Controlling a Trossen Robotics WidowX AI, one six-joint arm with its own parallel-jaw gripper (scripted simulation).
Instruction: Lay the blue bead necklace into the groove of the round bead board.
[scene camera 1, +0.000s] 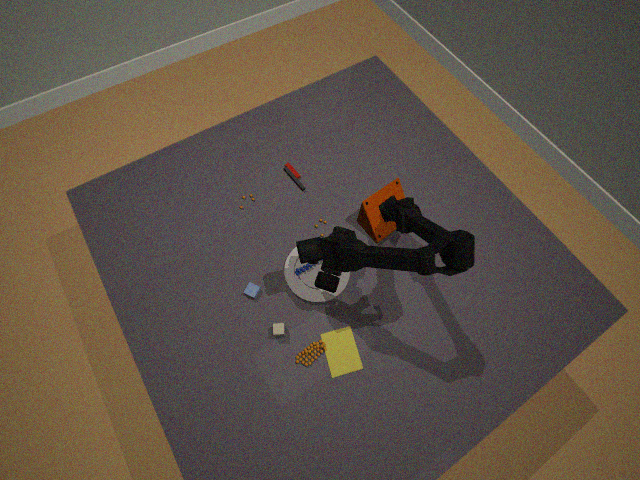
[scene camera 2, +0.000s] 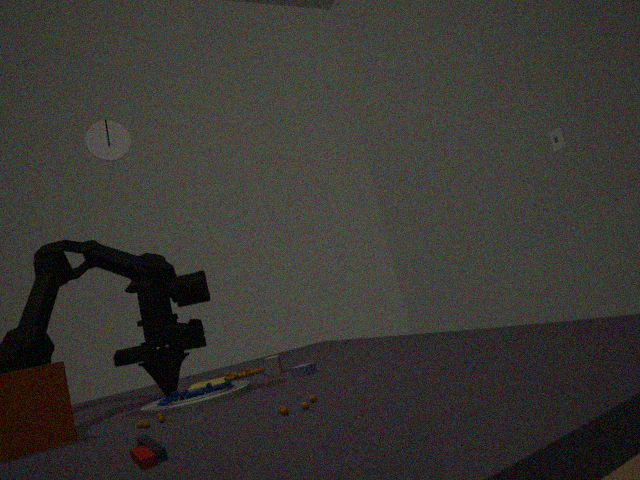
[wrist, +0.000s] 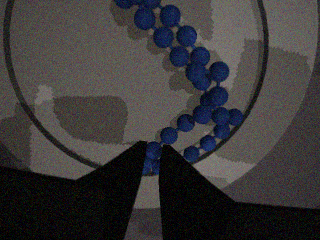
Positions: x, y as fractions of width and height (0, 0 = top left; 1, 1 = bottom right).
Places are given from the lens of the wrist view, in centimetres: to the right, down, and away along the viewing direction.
gripper (wrist: 0.48, 0.63): 0, 2, 11
round white bead board (wrist: 0.33, 0.34): -3, -2, 10
